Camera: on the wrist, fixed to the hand. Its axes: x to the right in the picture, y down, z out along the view.
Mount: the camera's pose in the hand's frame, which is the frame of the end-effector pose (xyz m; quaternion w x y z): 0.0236 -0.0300 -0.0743 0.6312 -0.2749 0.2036 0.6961
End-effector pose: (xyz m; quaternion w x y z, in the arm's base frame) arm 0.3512 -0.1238 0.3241 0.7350 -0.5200 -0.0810 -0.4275
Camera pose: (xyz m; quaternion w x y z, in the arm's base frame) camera 0.3203 -0.2014 0.3251 0.6351 -0.4996 0.5780 0.1137
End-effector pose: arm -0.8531 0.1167 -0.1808 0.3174 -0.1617 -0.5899 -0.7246
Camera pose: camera -0.8798 0.0423 -0.2077 0.7804 -0.4524 0.0040 -0.4315
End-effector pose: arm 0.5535 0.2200 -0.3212 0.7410 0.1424 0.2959 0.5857
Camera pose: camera 0.5353 0.2242 -0.4026 0.0389 -0.0271 0.0775 0.9959
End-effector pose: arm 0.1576 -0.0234 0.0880 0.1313 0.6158 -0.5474 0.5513
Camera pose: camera 0.1375 0.0320 0.1472 0.0201 0.1407 0.8990 -0.4143
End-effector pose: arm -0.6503 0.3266 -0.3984 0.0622 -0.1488 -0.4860 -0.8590
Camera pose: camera -0.6947 0.2797 -0.4513 0.6952 -0.2744 0.0456 -0.6628
